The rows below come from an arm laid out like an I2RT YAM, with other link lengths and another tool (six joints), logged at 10 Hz.
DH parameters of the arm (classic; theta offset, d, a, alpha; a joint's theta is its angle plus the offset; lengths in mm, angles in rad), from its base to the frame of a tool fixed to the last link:
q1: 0 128.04 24 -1.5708
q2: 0 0 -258.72 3.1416
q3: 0.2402 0 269.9 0
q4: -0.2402 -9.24 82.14 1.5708
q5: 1.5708 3.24 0 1.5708
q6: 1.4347 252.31 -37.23 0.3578
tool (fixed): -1.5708 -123.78 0 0
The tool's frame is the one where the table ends.
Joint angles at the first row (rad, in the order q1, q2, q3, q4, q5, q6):
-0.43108, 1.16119, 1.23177, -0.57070, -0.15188, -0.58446
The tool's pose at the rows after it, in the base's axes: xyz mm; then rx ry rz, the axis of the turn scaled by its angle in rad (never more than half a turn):
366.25, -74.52, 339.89, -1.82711, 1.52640, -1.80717
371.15, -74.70, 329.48, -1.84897, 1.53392, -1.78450
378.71, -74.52, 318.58, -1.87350, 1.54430, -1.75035
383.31, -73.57, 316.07, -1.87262, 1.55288, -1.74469
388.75, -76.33, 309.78, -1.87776, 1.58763, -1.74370
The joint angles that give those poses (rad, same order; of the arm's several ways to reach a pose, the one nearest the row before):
-0.42801, 1.17040, 1.21958, -0.54927, -0.13503, -0.57528
-0.42186, 1.19032, 1.20728, -0.53850, -0.13191, -0.57525
-0.41268, 1.22400, 1.20572, -0.53081, -0.13039, -0.57066
-0.40197, 1.23787, 1.20723, -0.52157, -0.11974, -0.55995
-0.39274, 1.25778, 1.20725, -0.51389, -0.08909, -0.54609

